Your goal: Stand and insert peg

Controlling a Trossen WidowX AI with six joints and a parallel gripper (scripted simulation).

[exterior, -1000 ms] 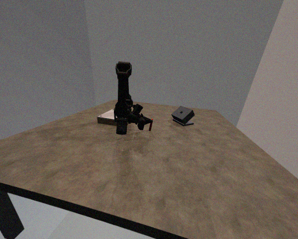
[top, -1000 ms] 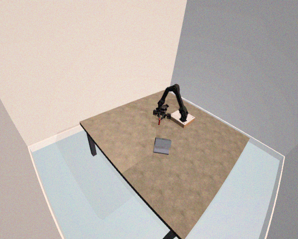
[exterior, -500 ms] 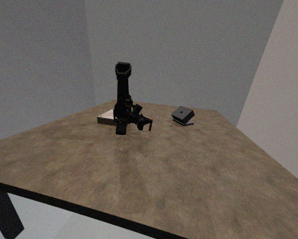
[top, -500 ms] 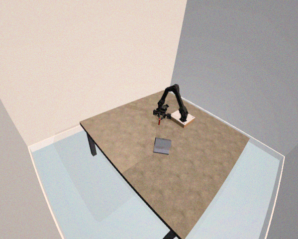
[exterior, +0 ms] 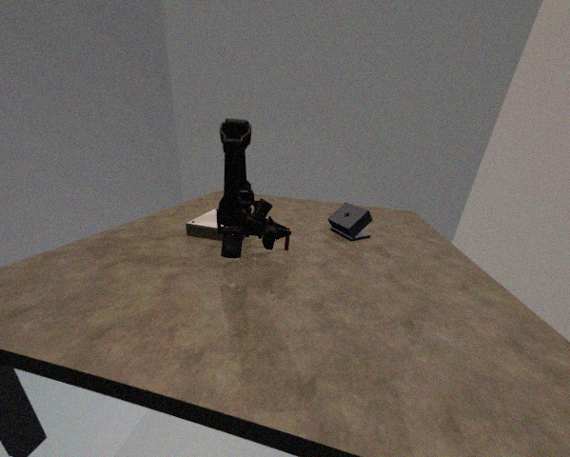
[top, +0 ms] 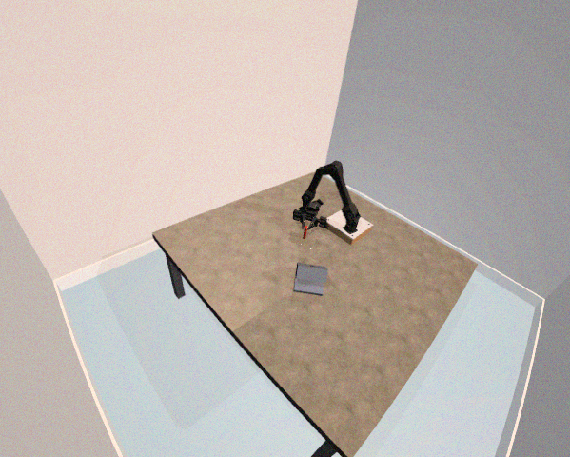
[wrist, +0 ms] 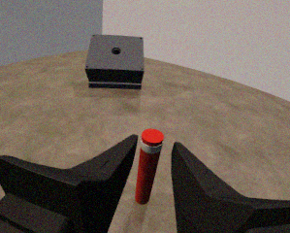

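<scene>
My gripper tip is 1 cm past the red peg and 1 cm above it. From my gripper tip the other things lie so: grey sloped panel (16 cm ahead, 26 cm to the left).
</scene>
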